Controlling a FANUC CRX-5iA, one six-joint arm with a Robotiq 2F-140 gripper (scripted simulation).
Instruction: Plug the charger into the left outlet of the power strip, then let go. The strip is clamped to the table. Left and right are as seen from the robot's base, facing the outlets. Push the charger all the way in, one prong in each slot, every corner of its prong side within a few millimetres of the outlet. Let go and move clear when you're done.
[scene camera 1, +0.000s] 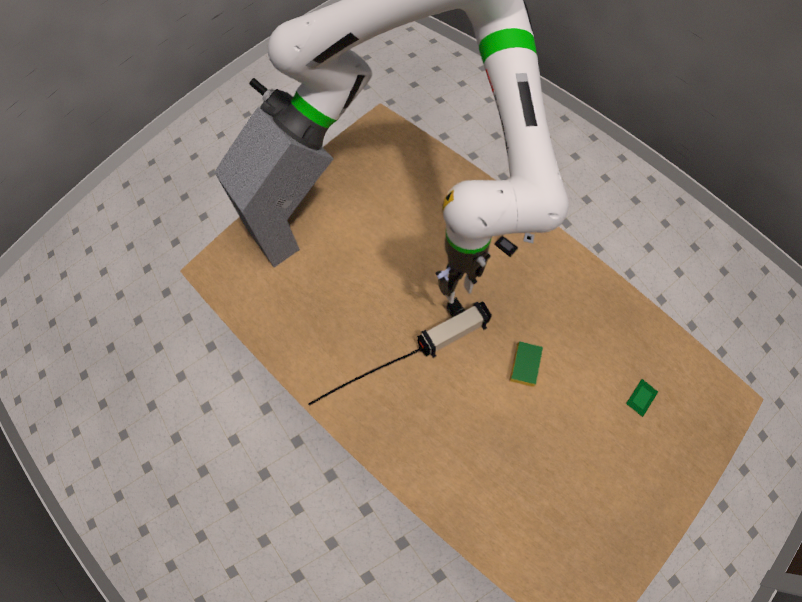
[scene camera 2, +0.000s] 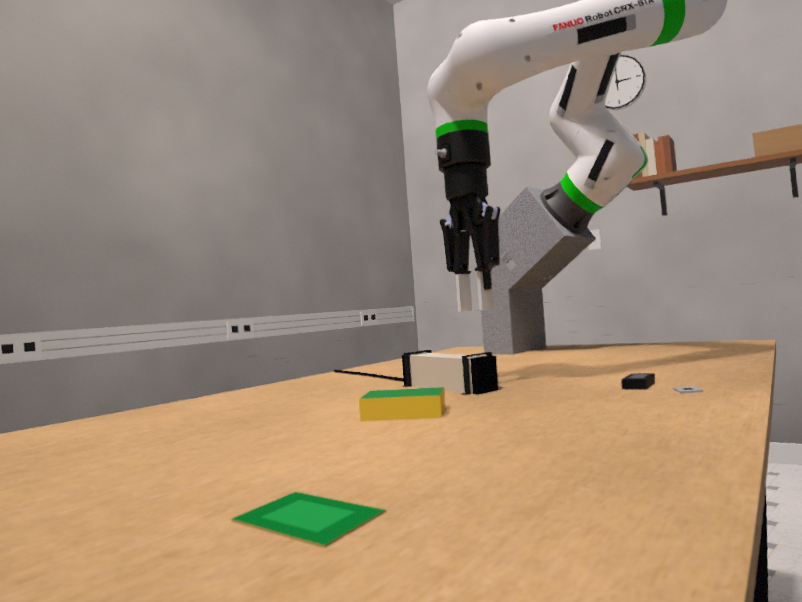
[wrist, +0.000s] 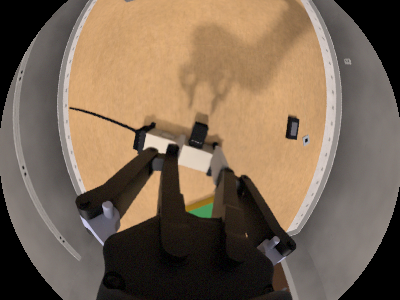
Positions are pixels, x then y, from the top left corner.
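I can see my gripper in the wrist view (198, 148), and scene camera 1 and scene camera 2 show it too. On my gripper, the point (scene camera 2: 485, 239) and the point (scene camera 1: 482, 268) are the same spot.
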